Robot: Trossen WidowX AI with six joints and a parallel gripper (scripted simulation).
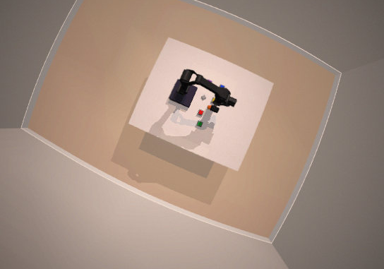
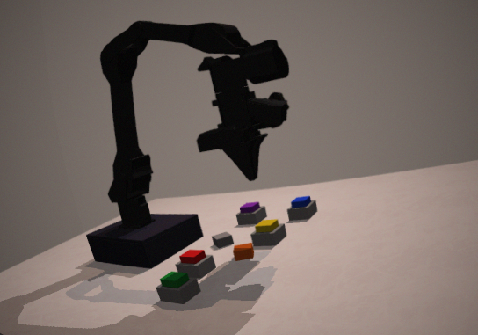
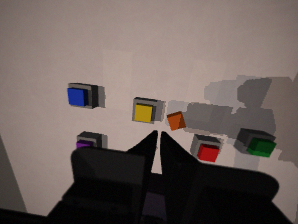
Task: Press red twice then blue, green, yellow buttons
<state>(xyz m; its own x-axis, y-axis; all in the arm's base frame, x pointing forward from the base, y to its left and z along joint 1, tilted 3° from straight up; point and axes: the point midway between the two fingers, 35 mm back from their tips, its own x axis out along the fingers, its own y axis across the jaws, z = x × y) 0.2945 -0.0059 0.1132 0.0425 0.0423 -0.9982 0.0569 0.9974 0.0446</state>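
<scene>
My gripper tip is now 100 mm above the yellow button, 30 mm to the right of it and 10 mm past it. Also, from my gripper tip: red button (110 mm to the right, 100 mm below, 90 mm behind); small grey block (120 mm below, 110 mm behind, 30 mm to the left); orange block (120 mm below, 40 mm to the right, 30 mm behind).
</scene>
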